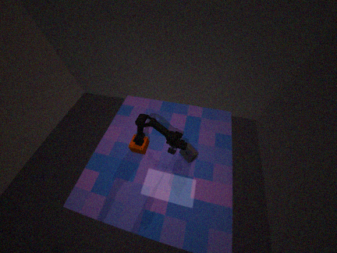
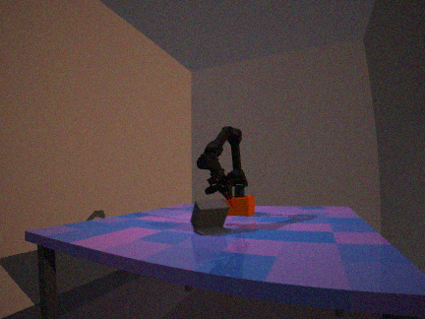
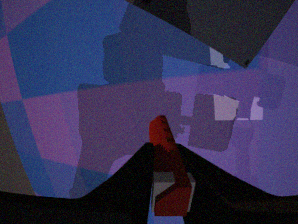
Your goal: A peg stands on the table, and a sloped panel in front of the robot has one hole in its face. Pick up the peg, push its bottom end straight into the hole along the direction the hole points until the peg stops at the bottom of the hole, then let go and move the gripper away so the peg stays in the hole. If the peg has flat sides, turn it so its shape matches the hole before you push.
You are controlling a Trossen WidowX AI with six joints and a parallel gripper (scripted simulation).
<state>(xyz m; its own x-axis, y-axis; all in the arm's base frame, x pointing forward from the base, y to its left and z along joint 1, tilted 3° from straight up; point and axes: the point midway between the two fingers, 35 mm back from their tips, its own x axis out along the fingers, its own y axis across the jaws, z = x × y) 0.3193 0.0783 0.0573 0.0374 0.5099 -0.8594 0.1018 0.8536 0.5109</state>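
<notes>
My gripper tip is now 120 mm short of the dark grey sloped panel, 40 mm to the left of it and 50 mm above it. Also, from my gripper tip: dark red peg 10 mm to the right, 10 mm above.
</notes>
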